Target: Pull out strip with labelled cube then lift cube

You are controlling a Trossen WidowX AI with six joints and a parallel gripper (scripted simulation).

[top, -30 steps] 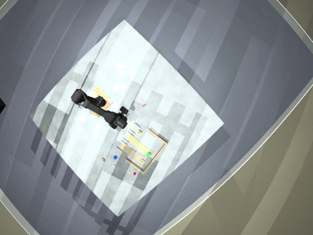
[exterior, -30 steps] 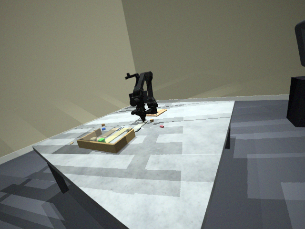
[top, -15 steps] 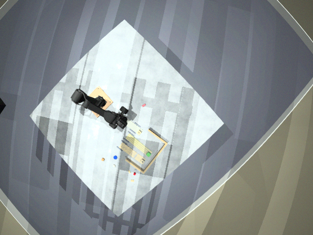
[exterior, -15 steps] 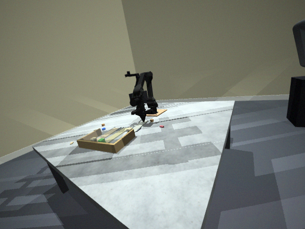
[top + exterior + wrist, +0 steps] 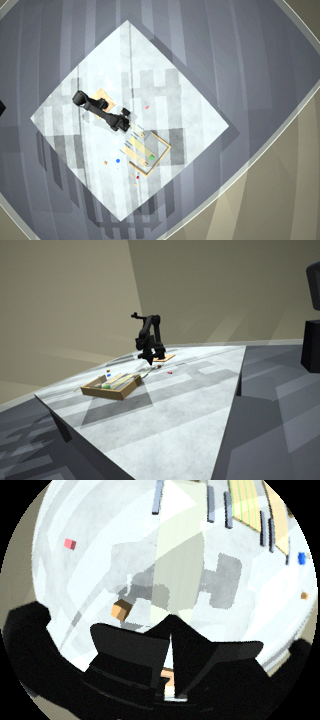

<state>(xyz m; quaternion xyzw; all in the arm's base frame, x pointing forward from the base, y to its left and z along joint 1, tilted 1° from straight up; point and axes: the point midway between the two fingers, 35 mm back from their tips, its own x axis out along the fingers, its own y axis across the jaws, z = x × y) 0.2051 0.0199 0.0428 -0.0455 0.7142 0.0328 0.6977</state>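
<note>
My gripper tip is now 100 mm short of the pale strip, 10 mm to the right of it and 20 mm above it. From my gripper tip the other things lie so: blue disc (200 mm ahead, 290 mm to the right, 10 mm below); red piece (420 mm ahead, 280 mm to the right, 10 mm below); pink block (80 mm ahead, 210 mm to the left, 10 mm below).
</note>
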